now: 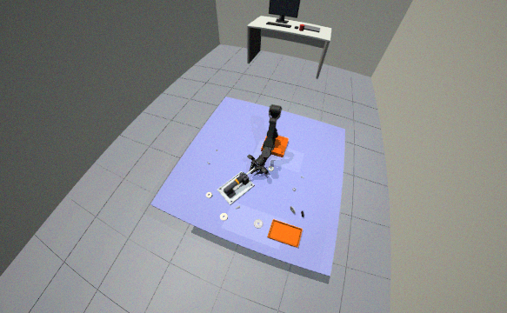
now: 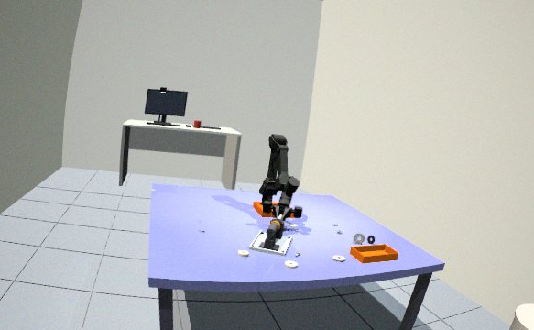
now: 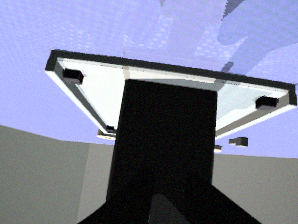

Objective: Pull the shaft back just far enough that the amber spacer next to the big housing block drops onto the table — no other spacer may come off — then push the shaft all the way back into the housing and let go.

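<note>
Right now the thin grey shaft is 40 mm ahead of my gripper tip, 30 mm to the right of it and 20 mm above it. Round my gripper tip: orange tray (370 mm ahead, 300 mm to the left, 50 mm below).
</note>
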